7 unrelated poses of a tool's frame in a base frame.
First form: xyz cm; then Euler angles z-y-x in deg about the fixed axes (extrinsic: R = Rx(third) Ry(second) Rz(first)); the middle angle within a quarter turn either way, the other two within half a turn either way.
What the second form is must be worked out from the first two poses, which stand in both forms.
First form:
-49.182 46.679 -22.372 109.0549 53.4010 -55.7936
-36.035 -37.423 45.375 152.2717 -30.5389 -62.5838
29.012 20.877 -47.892 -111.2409 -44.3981 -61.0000
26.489 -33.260 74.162 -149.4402 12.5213 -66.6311
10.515 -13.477 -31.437 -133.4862 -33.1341 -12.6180
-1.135 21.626 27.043 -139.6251 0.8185 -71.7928
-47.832 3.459 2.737 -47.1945 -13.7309 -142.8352
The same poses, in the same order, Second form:
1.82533 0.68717 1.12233 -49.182 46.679 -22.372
-2.90351 0.66890 1.04082 -36.035 -37.423 45.375
-1.93770 -0.76469 1.07009 29.012 20.877 -47.892
-3.10557 -0.57136 1.09243 26.489 -33.260 74.162
-2.20091 0.21012 0.58167 10.515 -13.477 -31.437
-2.89460 -0.66716 1.16179 -1.135 21.626 27.043
0.80179 -0.32012 -2.52449 -47.832 3.459 2.737

